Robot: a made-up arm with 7 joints.
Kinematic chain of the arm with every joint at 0, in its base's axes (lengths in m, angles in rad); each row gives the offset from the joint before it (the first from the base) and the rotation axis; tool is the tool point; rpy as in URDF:
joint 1: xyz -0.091 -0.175 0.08 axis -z
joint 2: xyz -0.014 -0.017 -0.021 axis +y
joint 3: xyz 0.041 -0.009 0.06 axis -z
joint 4: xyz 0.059 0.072 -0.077 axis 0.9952 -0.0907 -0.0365
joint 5: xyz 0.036 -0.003 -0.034 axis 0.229 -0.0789 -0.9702
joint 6: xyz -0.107 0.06 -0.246 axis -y
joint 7: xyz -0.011 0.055 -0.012 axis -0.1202 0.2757 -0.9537
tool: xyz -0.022 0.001 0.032 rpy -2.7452 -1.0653 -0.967
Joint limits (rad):
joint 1: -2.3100..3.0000
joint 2: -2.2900..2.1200
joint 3: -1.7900..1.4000
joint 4: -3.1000..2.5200
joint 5: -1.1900..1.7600
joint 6: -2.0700..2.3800
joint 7: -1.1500..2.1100
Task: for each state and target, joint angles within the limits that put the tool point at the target. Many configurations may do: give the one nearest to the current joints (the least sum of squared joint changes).
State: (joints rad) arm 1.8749 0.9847 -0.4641 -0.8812 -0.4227 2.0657 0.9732
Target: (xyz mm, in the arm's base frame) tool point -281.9 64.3 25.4
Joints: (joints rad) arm 1.5713 1.4143 -0.3136 -0.8983 -0.4454 2.0710 0.9125
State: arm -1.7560 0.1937 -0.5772 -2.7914 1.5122 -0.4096 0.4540
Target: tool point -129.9 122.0 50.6
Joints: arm -1.8605 0.2975 -0.8069 -2.7491 1.1479 -0.5224 0.3657
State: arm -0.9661 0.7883 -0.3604 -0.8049 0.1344 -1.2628 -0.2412
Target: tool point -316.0 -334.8 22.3
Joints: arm -0.5414 1.4352 -0.2953 -0.5585 -0.1287 -1.1589 -0.2715
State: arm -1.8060 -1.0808 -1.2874 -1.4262 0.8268 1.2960 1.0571
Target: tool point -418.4 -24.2 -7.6
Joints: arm -2.2451 -0.9887 -1.3453 -1.1022 1.2818 1.3634 0.9915
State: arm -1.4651 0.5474 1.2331 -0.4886 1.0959 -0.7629 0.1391
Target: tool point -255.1 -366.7 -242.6
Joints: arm -0.9501 1.3848 0.7805 -0.3515 0.8451 -0.5844 0.1430
